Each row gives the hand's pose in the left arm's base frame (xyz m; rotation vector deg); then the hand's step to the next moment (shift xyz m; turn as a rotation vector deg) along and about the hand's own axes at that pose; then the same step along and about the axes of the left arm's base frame.
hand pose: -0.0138 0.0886 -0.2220 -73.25 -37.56 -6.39
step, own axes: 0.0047 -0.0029 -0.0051 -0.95 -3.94 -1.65
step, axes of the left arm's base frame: 0.0046 -0.0042 0.0042 -1.81 -2.98 2.64
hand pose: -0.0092 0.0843 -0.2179 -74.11 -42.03 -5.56
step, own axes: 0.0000 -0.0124 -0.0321 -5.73 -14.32 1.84
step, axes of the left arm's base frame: 0.0084 -0.0325 0.0077 -11.79 -4.58 9.01
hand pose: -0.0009 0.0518 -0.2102 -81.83 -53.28 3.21
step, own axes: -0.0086 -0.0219 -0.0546 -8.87 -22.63 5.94
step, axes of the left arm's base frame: 0.0149 -0.0534 0.0215 -20.25 -4.67 13.94
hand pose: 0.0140 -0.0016 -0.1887 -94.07 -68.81 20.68
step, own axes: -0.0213 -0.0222 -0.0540 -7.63 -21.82 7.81
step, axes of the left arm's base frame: 0.0172 -0.0480 0.0355 -20.59 -2.59 12.83
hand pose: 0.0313 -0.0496 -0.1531 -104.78 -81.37 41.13
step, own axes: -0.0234 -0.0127 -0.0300 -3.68 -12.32 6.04
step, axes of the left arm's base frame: 0.0102 -0.0265 0.0283 -12.74 -0.54 6.26
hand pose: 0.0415 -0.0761 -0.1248 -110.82 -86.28 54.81
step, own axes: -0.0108 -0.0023 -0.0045 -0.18 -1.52 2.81
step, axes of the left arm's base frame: 0.0006 -0.0097 0.0069 -3.14 0.13 -0.58
